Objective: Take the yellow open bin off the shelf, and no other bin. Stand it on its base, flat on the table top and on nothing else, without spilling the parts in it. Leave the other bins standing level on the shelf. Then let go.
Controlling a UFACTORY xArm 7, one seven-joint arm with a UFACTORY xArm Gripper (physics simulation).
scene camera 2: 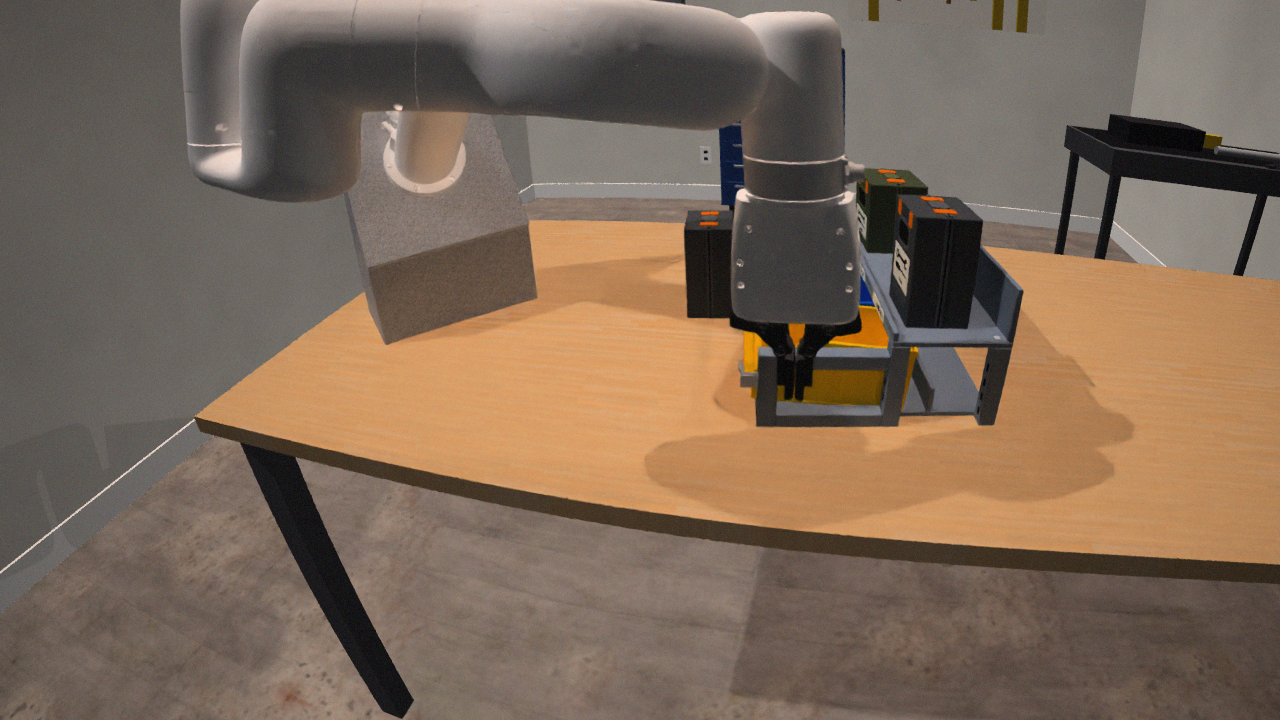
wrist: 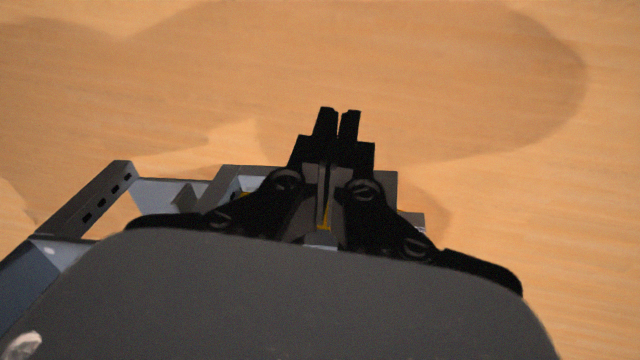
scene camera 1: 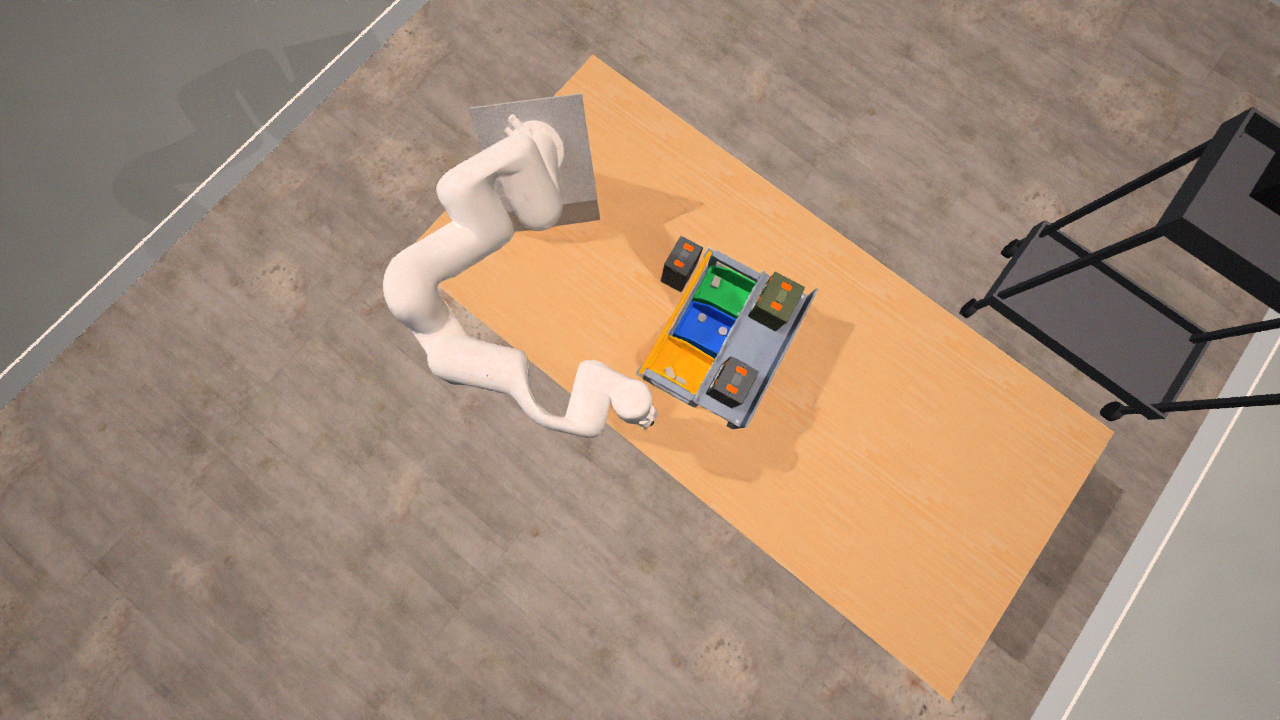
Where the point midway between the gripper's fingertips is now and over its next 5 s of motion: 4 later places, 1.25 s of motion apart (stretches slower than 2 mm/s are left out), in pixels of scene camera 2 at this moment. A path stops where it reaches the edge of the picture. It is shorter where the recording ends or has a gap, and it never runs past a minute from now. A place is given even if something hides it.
My gripper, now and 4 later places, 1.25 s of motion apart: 794,392; 794,354; 793,354; 793,355; 799,309
